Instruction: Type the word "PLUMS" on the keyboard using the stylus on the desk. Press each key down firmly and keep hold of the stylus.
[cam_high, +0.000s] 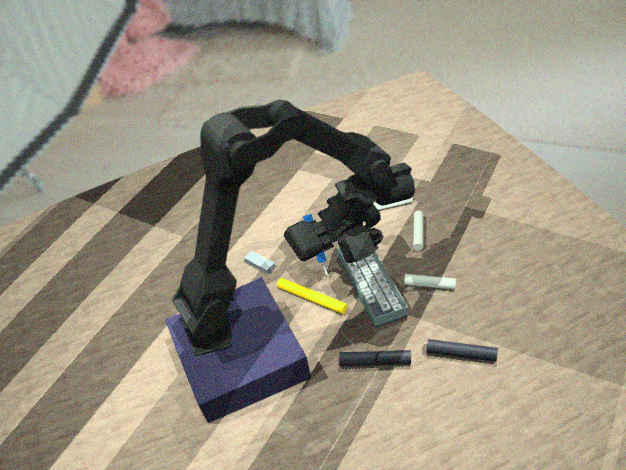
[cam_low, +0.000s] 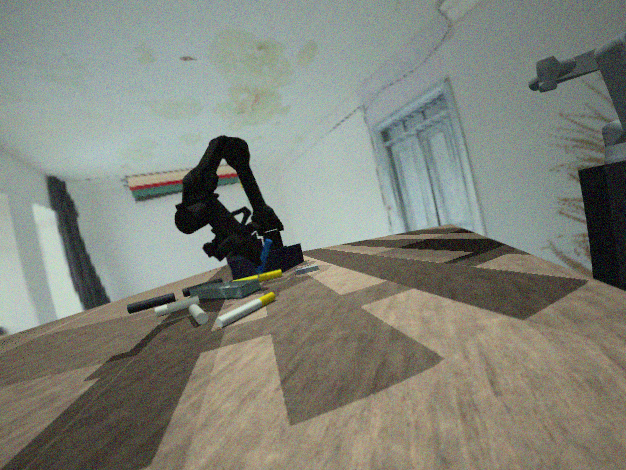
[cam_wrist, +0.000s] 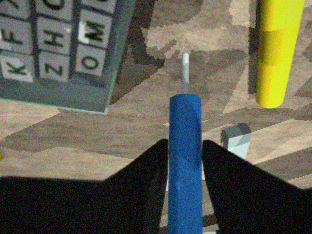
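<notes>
My gripper tip is 40 mm above the thin grey tip and 30 mm to the left of it. The rest, counted from my gripper tip: grey block (110 mm behind, 50 mm to the left, 50 mm below); then yellow marker (70 mm to the right, 50 mm below, 40 mm behind); then blue stylus (10 mm to the right, 10 mm below).
</notes>
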